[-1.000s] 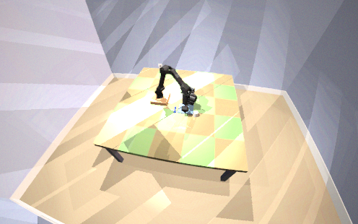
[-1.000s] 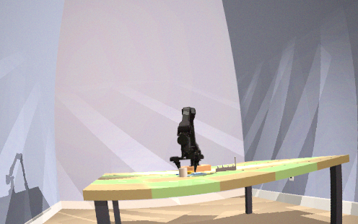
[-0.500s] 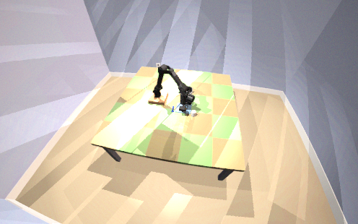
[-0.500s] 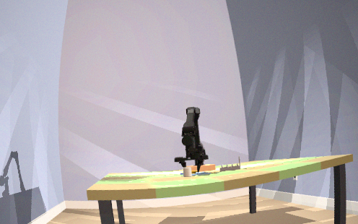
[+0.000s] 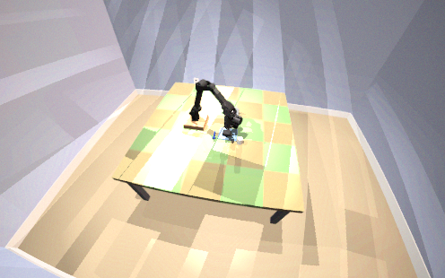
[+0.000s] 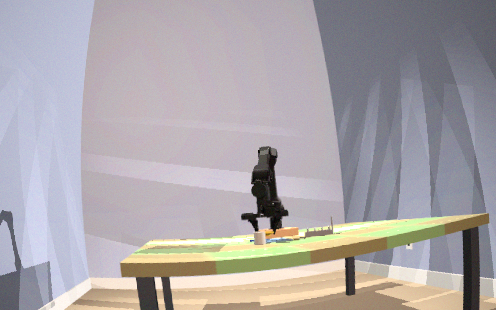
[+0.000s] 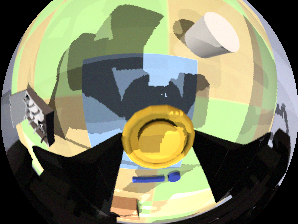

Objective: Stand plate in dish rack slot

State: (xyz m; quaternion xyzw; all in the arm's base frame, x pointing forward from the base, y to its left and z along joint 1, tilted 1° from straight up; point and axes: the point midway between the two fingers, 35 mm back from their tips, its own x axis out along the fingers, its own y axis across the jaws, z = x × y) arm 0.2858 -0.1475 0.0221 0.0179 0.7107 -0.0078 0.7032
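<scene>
Right now my gripper tip is 20 mm to the right of the light blue mat and 20 mm above it. From my gripper tip the other things lie so: yellow plate 10 mm above; then cup 100 mm ahead, 60 mm to the right; then grey dish rack 230 mm to the left, 30 mm ahead.
</scene>
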